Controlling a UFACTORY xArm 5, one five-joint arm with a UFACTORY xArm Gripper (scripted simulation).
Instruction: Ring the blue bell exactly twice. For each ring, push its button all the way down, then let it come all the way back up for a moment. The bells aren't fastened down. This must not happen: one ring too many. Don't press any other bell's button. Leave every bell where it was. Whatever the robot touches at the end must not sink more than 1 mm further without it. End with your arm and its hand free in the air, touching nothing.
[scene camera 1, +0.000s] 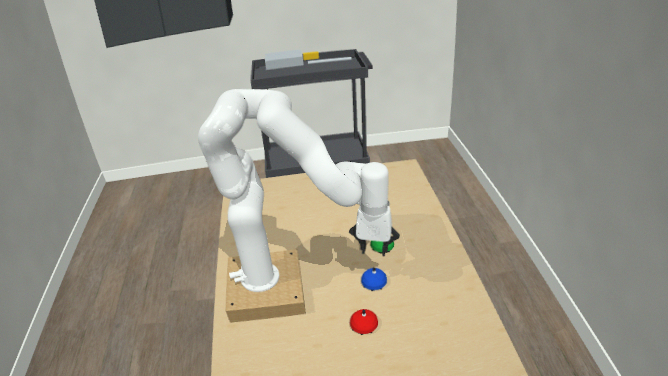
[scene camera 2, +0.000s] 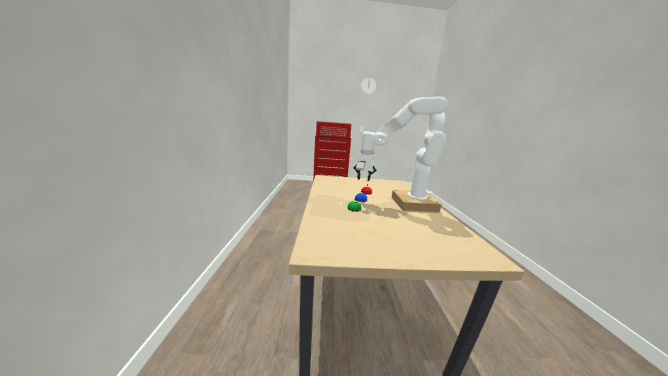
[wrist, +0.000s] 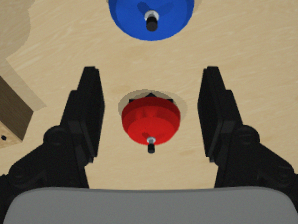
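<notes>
My gripper (scene camera 1: 374, 252) is visible, and the wrist view includes the same gripper (wrist: 151, 85). Also present: a red bell (wrist: 150, 119).
</notes>
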